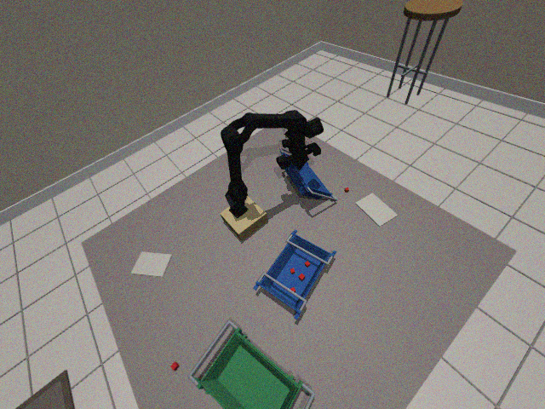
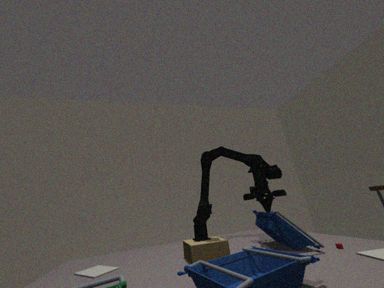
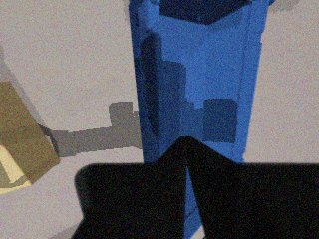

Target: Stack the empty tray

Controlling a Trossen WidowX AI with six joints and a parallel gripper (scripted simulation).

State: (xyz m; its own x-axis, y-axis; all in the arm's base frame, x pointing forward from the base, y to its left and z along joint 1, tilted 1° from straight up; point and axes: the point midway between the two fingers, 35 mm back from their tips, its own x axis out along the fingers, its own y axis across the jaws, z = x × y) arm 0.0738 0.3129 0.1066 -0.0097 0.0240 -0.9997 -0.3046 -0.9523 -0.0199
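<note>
The blue tray lies 60 mm below my gripper tip, 40 mm to the left of it and 10 mm ahead of it.
</note>
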